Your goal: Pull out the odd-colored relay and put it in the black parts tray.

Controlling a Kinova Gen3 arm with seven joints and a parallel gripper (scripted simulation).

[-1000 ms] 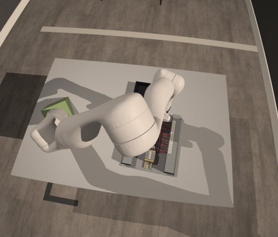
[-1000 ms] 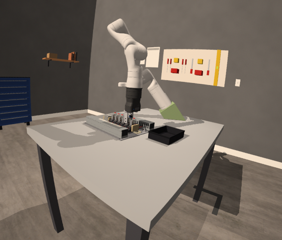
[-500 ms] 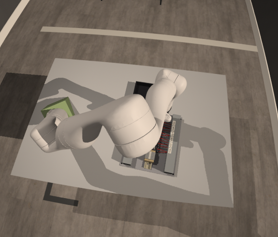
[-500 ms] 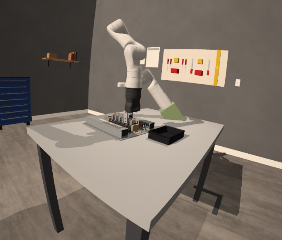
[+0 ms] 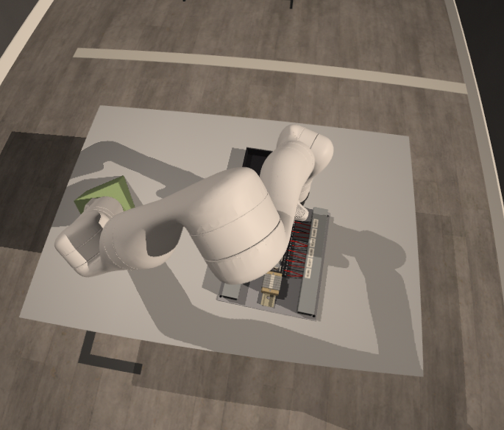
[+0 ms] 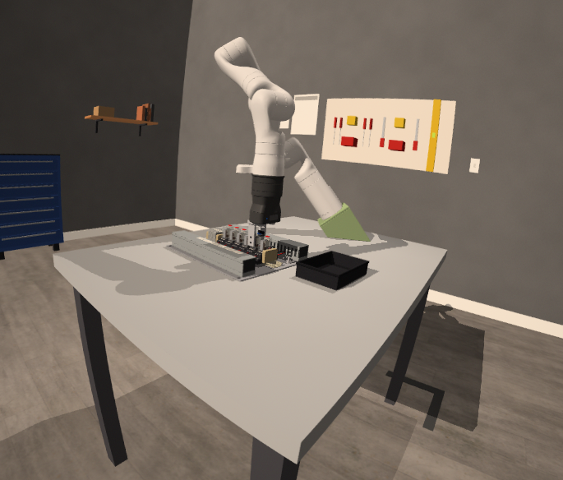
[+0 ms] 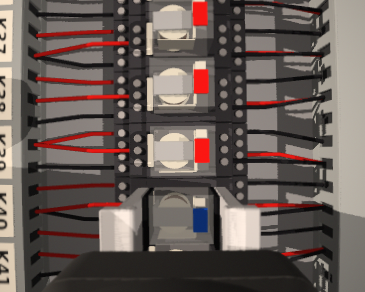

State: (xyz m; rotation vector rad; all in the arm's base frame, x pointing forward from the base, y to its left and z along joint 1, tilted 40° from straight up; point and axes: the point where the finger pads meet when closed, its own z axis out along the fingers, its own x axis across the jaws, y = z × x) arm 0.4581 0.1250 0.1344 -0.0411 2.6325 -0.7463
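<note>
Now: the relay 10 mm below my hand. Also, from my hand: black parts tray: 200 mm to the left, 60 mm behind, 40 mm below; relay panel: 70 mm to the right, 40 mm below, 10 mm behind.
</note>
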